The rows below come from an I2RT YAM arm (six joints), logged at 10 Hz.
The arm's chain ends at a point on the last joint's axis. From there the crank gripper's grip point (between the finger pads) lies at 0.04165 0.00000 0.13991 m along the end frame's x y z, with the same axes.
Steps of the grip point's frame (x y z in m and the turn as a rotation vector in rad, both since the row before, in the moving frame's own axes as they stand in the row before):
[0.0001 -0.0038 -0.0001 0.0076 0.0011 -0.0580]
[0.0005 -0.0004 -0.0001 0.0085 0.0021 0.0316]
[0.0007 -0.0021 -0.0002 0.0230 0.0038 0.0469]
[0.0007 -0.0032 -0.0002 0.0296 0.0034 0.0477]
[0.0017 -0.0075 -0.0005 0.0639 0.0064 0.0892]
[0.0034 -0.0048 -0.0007 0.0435 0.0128 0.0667]
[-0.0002 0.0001 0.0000 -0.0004 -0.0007 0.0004]
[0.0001 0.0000 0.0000 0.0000 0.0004 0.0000]
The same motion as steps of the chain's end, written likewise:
[0.0000 -0.0003 0.0000 0.0076 0.0011 -0.0580]
[0.0002 -0.0005 0.0000 0.0085 0.0021 0.0316]
[0.0001 -0.0009 0.0000 0.0230 0.0038 0.0469]
[0.0002 -0.0011 0.0000 0.0296 0.0034 0.0477]
[0.0006 -0.0023 -0.0001 0.0639 0.0064 0.0892]
[0.0015 -0.0016 -0.0001 0.0435 0.0128 0.0667]
[-0.0001 0.0000 0.0000 -0.0004 -0.0007 0.0004]
[0.0000 0.0000 0.0000 0.0000 0.0004 0.0000]

